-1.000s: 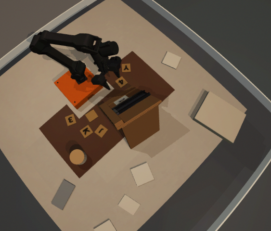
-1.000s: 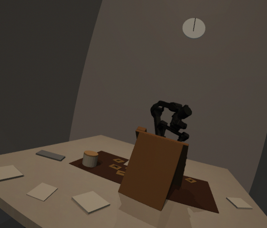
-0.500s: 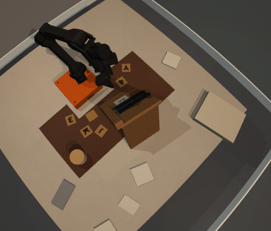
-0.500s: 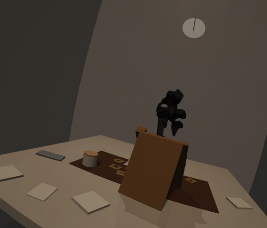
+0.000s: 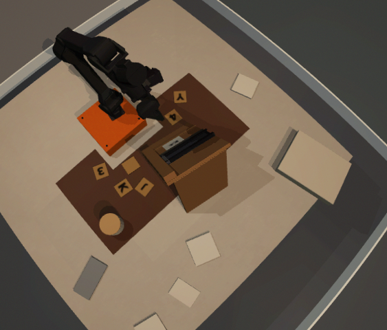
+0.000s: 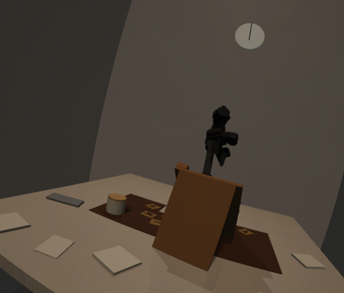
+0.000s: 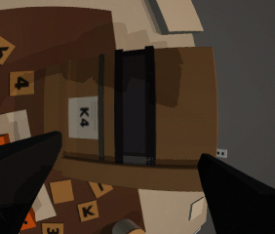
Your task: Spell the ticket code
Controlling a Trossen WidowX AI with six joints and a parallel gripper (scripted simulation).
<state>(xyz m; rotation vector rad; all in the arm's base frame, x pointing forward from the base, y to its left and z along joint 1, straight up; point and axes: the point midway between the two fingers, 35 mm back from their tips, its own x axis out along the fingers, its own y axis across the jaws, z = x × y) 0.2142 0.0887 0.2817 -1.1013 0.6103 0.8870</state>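
Right now the tile marked 4 is 90 mm behind my gripper tip, 100 mm to the left of it and 310 mm below it. From my gripper tip the other things lie so: dark brown mat 30 mm behind, 80 mm to the right, 320 mm below; pale ticket 40 mm ahead, 20 mm to the left, 230 mm below; tile marked y 160 mm behind, 180 mm to the left, 310 mm below.
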